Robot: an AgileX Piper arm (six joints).
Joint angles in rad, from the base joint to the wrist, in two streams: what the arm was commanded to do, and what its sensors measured. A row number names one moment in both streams.
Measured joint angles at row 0: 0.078 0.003 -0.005 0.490 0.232 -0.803
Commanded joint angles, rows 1 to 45: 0.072 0.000 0.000 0.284 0.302 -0.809; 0.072 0.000 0.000 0.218 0.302 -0.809; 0.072 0.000 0.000 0.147 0.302 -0.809; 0.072 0.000 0.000 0.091 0.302 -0.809; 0.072 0.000 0.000 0.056 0.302 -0.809; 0.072 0.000 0.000 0.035 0.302 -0.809; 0.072 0.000 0.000 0.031 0.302 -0.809; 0.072 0.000 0.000 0.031 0.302 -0.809; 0.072 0.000 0.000 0.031 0.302 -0.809; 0.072 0.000 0.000 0.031 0.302 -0.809; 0.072 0.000 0.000 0.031 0.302 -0.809; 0.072 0.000 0.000 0.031 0.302 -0.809; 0.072 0.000 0.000 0.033 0.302 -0.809; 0.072 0.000 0.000 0.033 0.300 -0.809; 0.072 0.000 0.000 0.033 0.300 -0.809; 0.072 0.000 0.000 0.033 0.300 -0.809; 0.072 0.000 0.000 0.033 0.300 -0.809; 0.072 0.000 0.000 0.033 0.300 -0.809; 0.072 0.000 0.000 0.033 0.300 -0.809; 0.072 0.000 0.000 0.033 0.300 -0.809; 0.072 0.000 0.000 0.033 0.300 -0.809; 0.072 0.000 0.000 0.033 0.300 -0.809; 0.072 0.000 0.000 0.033 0.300 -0.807; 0.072 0.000 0.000 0.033 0.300 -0.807; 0.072 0.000 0.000 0.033 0.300 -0.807; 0.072 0.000 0.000 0.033 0.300 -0.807; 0.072 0.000 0.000 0.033 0.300 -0.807; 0.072 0.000 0.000 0.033 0.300 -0.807; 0.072 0.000 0.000 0.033 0.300 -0.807; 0.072 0.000 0.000 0.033 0.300 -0.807; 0.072 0.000 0.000 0.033 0.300 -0.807; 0.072 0.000 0.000 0.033 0.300 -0.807; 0.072 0.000 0.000 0.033 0.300 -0.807; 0.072 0.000 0.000 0.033 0.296 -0.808; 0.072 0.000 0.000 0.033 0.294 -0.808; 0.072 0.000 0.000 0.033 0.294 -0.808; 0.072 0.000 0.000 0.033 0.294 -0.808; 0.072 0.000 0.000 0.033 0.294 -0.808; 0.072 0.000 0.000 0.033 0.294 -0.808; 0.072 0.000 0.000 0.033 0.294 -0.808; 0.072 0.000 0.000 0.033 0.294 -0.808; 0.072 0.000 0.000 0.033 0.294 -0.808; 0.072 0.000 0.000 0.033 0.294 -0.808; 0.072 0.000 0.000 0.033 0.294 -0.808; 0.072 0.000 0.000 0.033 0.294 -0.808
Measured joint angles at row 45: 0.078 0.003 -0.003 0.040 0.297 -0.803
